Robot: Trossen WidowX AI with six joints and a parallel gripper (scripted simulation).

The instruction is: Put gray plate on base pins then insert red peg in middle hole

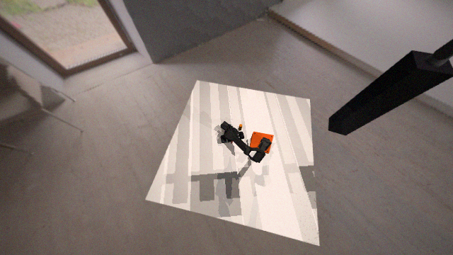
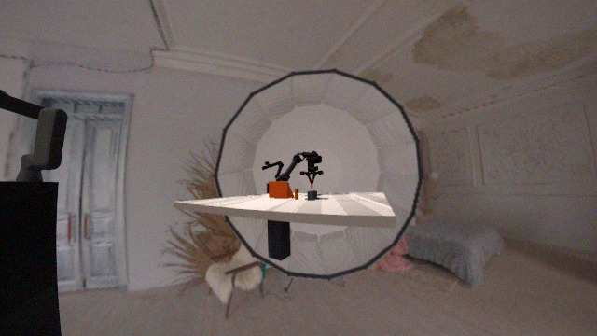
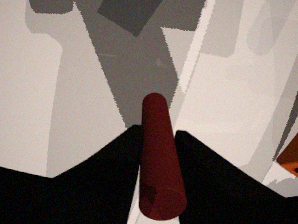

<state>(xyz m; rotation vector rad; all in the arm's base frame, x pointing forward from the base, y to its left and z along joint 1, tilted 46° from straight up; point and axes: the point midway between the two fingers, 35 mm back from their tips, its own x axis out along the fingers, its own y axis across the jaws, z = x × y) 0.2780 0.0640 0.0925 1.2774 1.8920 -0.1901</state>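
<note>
Right now the gray plate is 130 mm to the right of my gripper tip, 80 mm ahead of it and 70 mm below it. The rest, counted from my gripper tip: red peg: right at my gripper tip; then orange post: 190 mm to the right, 80 mm below, 20 mm behind.
</note>
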